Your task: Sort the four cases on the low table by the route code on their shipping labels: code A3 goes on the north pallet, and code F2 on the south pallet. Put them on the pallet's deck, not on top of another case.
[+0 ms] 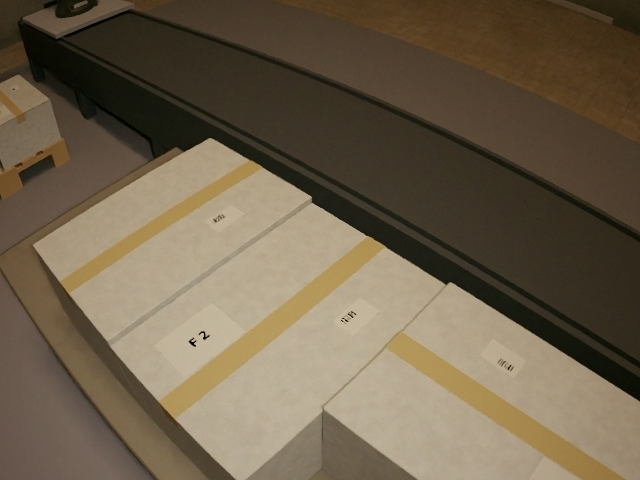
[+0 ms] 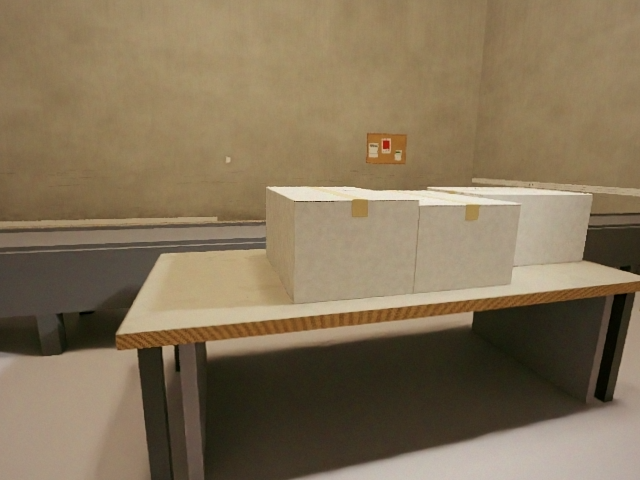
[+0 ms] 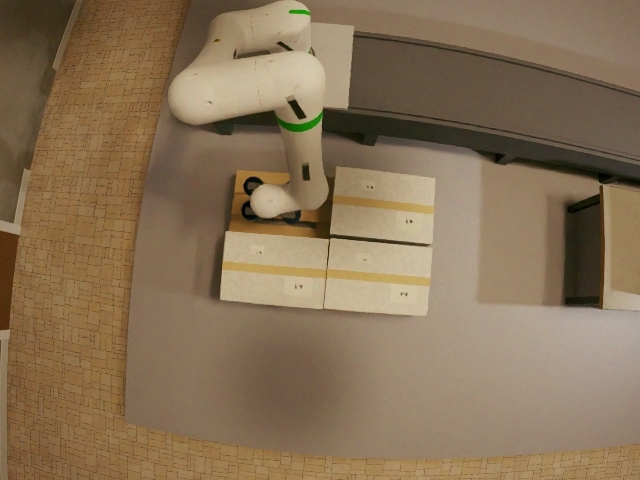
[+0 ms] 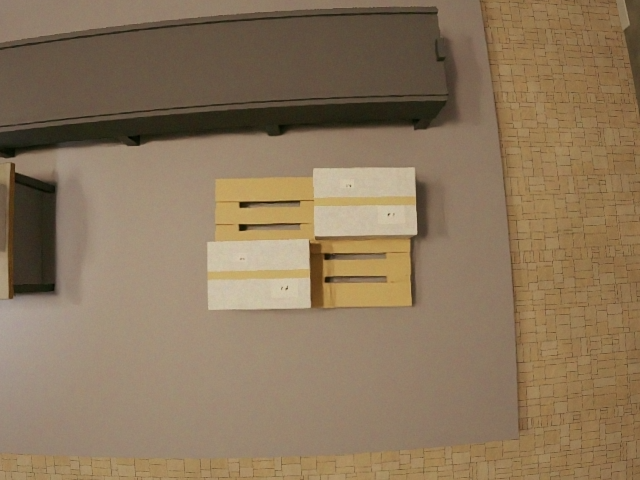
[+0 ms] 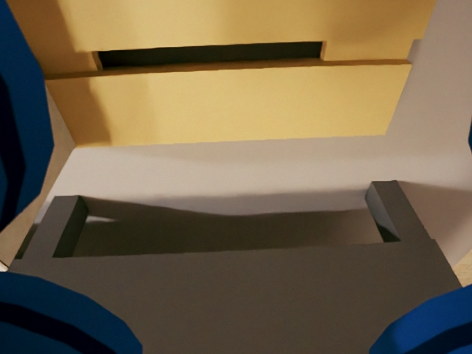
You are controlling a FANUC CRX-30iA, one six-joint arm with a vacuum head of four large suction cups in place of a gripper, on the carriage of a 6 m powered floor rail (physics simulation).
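Where they show: hand, its tool point: (image 5: 255, 255); arm's base, origin of its link: (image 1: 75, 10).
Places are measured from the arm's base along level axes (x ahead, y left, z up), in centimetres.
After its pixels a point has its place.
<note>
Three white taped cases show on the low table (image 2: 196, 279) {z -4.0, x 91.2, y 221.5 cm}: one with label F 2 (image 1: 279, 330) {z 24.0, x 94.7, y 308.0 cm}, one at its far left side (image 1: 170, 232) {z 25.6, x 93.8, y 272.5 cm}, and one at the right (image 1: 496, 382) {z 25.5, x 78.5, y 345.9 cm} with its large label cut off. The north pallet (image 3: 248, 225) {z -42.5, x 93.3, y -17.9 cm} (image 5: 230, 105) {z -42.6, x 66.7, y 0.9 cm} bears three cases: front left (image 3: 273, 281) {z -17.9, x 126.1, y 3.6 cm}, front right (image 3: 377, 289) {z -16.9, x 125.3, y 59.8 cm} and back right (image 3: 382, 222) {z -15.8, x 88.9, y 59.4 cm}; their codes are too small to read surely. The south pallet (image 4: 263, 188) {z -42.6, x 68.1, y 531.0 cm} bears two cases, back right (image 4: 364, 219) {z -15.5, x 94.0, y 589.3 cm} and front left (image 4: 258, 297) {z -17.8, x 134.0, y 528.6 cm}. My suction gripper (image 3: 271, 200) {z -2.2, x 84.9, y 0.2 cm} (image 5: 247, 220) {z -2.2, x 84.9, y 0.2 cm} is open, with no case on its cups, above the north pallet's back left part.
The dark floor rail (image 1: 361, 144) (image 3: 465, 82) (image 4: 222, 72) runs behind the table and pallets. The arm's pale carriage plate (image 3: 336, 67) {z 0.0, x 3.1, y 26.7 cm} stands at its north end. A bare stretch of deck shows at the south pallet's back left and front right.
</note>
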